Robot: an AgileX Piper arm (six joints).
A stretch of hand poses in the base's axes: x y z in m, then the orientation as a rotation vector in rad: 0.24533 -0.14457 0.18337 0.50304 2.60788 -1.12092; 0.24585 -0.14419 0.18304 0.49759 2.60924 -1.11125; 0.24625 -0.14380 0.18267 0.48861 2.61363 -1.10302; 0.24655 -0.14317 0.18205 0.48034 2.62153 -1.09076; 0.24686 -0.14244 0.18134 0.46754 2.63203 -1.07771; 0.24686 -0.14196 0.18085 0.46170 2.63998 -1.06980; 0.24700 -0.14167 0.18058 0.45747 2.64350 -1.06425; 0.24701 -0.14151 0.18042 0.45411 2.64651 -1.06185
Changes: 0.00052 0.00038 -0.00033 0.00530 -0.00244 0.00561; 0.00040 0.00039 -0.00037 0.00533 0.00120 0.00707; 0.00030 0.00063 -0.00062 0.00909 0.00238 0.00676; 0.00031 0.00073 -0.00071 0.01006 0.00488 0.00943; 0.00000 0.00048 -0.00049 0.00693 0.00413 0.00407; 0.00014 0.00029 -0.00027 0.00405 0.00119 0.00334; 0.00001 0.00016 -0.00016 0.00215 0.00197 0.00218
